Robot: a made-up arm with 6 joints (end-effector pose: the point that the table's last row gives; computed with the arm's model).
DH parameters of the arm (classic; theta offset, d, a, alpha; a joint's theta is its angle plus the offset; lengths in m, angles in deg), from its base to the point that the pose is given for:
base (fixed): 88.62 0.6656 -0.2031 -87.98
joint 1: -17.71 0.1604 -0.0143 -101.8
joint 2: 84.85 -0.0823 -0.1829 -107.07
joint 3: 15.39 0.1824 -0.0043 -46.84
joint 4: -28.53 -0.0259 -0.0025 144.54
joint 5: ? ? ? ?
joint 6: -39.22 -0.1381 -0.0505 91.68
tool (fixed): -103.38 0.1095 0 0
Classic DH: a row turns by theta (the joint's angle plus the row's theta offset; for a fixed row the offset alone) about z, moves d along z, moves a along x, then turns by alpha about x.
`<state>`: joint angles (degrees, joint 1 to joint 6).
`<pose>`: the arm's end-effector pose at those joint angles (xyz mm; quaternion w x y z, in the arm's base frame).
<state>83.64 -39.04 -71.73 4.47 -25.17 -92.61</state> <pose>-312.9 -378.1 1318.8 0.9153 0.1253 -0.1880 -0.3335</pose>
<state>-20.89 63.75 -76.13 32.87 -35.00 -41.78</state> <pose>-779.6 -57.2 668.6 0.1132 0.6386 0.2158 -0.7299</pose>
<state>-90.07 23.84 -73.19 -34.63 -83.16 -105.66</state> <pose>-805.9 -110.7 632.5 0.5436 -0.4506 -0.4622 0.5365</pose>
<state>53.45 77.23 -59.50 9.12 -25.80 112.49</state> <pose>-562.1 -73.7 560.0 0.2402 -0.3542 0.6153 -0.6620</pose>
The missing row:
joint 5: -34.43 0.2081 -0.1691 87.33
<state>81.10 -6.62 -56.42 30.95 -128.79 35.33</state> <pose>-168.6 -386.4 766.7 0.7205 -0.3812 0.5056 0.2827</pose>
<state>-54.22 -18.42 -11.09 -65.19 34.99 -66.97</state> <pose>-648.5 -194.0 627.9 0.1278 0.2671 -0.1173 -0.9479</pose>
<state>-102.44 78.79 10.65 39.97 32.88 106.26</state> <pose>-521.4 -159.0 756.7 0.1443 0.0203 0.9506 -0.2742</pose>
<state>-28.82 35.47 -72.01 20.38 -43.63 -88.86</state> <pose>-773.8 -175.2 480.5 0.0631 -0.7872 -0.0962 0.6059</pose>
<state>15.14 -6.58 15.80 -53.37 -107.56 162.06</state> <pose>-190.8 -396.9 524.0 0.5736 -0.8075 -0.1112 -0.0810</pose>
